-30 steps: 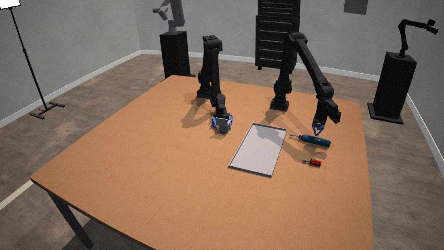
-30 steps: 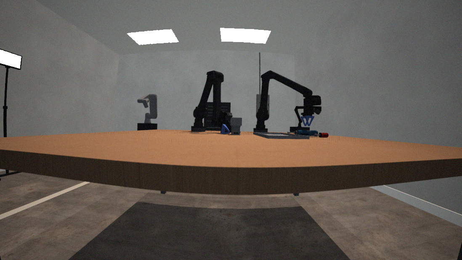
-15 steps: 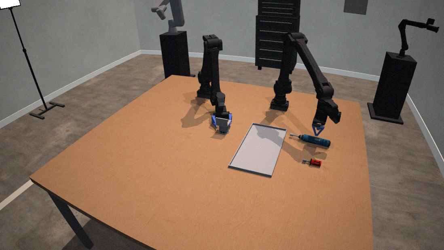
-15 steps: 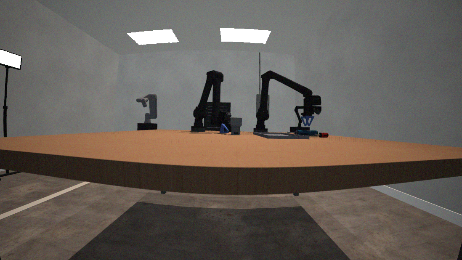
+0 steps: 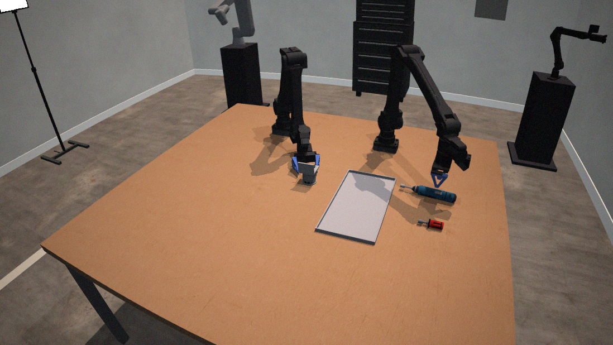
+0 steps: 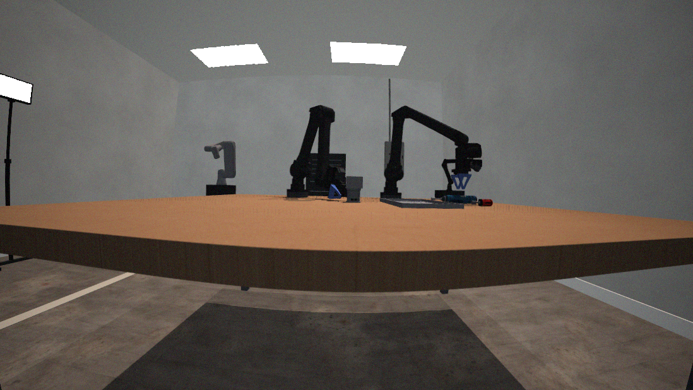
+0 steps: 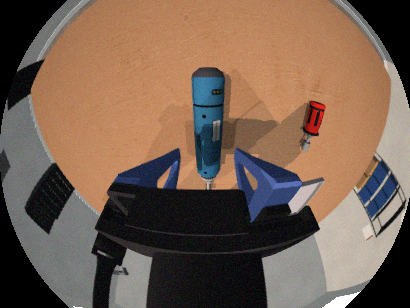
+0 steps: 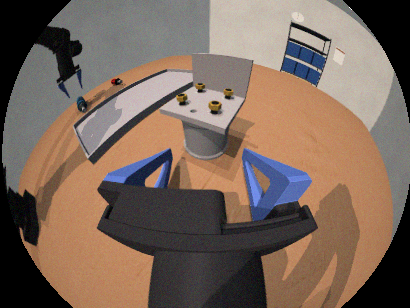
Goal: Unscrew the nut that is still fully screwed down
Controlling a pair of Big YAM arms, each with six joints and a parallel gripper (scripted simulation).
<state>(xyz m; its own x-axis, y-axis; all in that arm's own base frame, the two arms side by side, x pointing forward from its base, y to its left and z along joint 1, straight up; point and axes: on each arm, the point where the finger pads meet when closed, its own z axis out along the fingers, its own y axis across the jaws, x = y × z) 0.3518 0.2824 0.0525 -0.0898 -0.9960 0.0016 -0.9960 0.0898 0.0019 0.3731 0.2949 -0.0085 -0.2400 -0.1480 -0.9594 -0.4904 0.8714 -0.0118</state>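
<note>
Right now my right hand is 4 cm short of the joint module, 2 cm to the right of it and 1 cm below it. Also, from my right hand: flat grey tray (27 cm to the left, 12 cm ahead, 2 cm below); then red-handled tool (56 cm to the left, 17 cm ahead, 1 cm below); then grey bracket (5 cm above, 4 cm ahead, 2 cm to the left).
</note>
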